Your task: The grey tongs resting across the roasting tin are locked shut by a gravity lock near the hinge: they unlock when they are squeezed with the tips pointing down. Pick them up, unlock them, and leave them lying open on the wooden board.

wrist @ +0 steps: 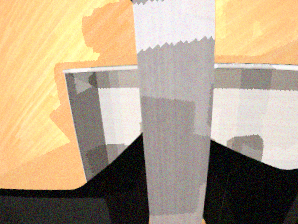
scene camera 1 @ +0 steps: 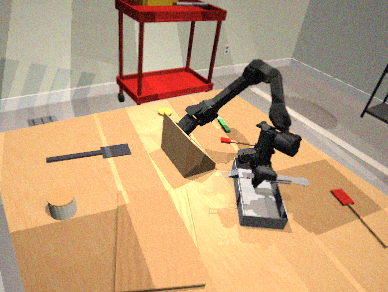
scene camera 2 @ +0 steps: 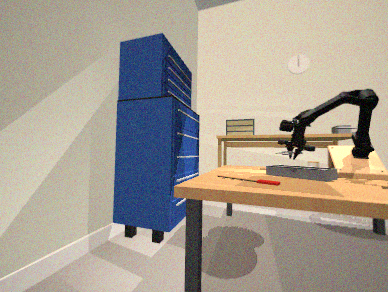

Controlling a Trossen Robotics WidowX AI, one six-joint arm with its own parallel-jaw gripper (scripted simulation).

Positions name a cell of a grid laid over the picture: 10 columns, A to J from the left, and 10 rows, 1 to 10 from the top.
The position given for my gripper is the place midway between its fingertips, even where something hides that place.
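Note:
My gripper (scene camera 1: G7), (wrist: F7). Roasting tin (scene camera 1: G8), (wrist: I6), (scene camera 2: H6).

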